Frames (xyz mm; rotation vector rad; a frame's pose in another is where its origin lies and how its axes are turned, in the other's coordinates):
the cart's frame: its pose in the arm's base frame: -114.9 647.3 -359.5 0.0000 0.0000 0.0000
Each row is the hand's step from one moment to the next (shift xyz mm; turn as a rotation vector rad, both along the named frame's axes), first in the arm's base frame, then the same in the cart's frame.
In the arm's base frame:
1: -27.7 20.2 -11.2 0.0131 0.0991 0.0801
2: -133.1 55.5 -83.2 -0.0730 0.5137 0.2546
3: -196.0 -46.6 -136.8 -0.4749 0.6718 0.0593
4: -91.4 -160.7 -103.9 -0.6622 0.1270 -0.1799
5: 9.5 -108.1 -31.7 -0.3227 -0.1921 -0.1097
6: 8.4 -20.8 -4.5 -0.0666 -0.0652 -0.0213
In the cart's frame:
1: -27.7 20.2 -11.2 0.0131 0.0991 0.0801
2: -133.1 55.5 -83.2 -0.0730 0.5137 0.2546
3: -196.0 -46.6 -136.8 -0.4749 0.6718 0.0593
4: -91.4 -160.7 -103.9 -0.6622 0.1270 -0.1799
5: 9.5 -108.1 -31.7 -0.3227 -0.1921 -0.1097
6: 8.4 -20.8 -4.5 -0.0666 -0.0652 -0.0213

